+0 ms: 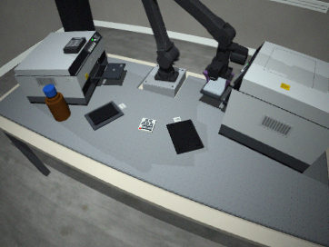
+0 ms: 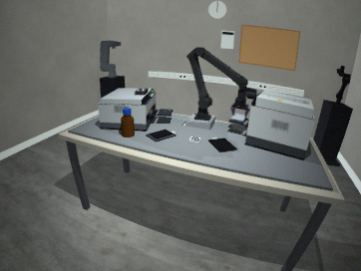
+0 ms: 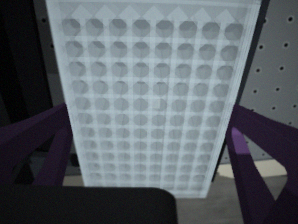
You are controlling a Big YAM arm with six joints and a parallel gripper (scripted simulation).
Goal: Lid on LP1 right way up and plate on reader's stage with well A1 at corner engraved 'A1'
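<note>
Now: hand right at the white multi-well plate. Also, from my hand: label (43 cm to the right, 16 cm ahead, 12 cm below); then N1 pad (26 cm ahead, 12 cm below, 9 cm to the right); then lidded plate (49 cm to the right, 25 cm ahead, 11 cm below).
</note>
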